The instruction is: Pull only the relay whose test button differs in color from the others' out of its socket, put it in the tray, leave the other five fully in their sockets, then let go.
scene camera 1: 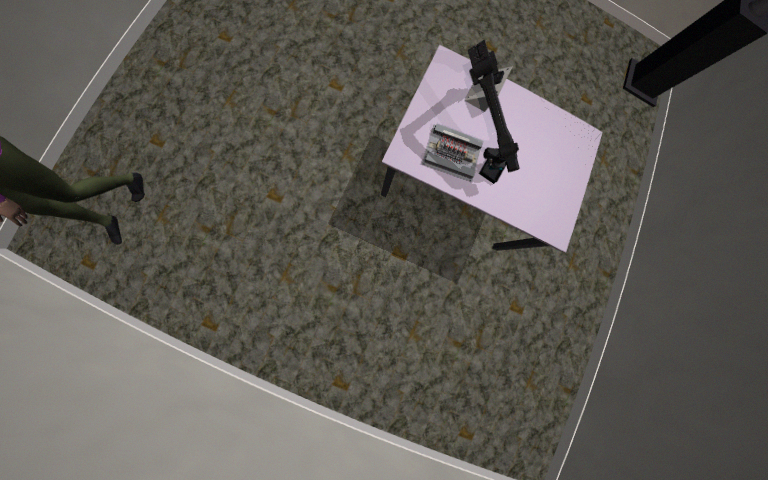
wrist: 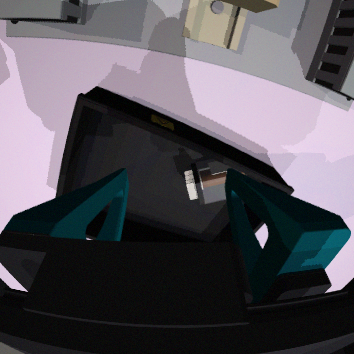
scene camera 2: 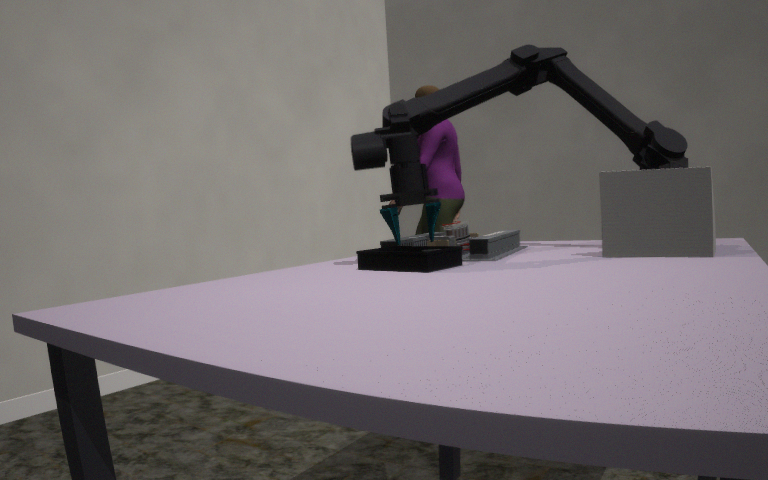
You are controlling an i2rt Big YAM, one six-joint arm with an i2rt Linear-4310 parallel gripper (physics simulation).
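Note:
A relay with a clear-grey body, a coppery inside and a white end lies on its side in the black tray, toward the right in the wrist view. Its test button does not show. My gripper is open and empty, low over the tray. Its teal fingers are spread, and the right fingertip overlaps the relay's right end in the wrist view. The other relays stand in a row on the panel beside the tray; their button colours and exact seating are too small to tell.
The grey panel carries wiring ducts on both sides of the relay row. A beige end block sits at its near end, close to the tray. The arm's grey base box stands farther back. A person is beyond the table.

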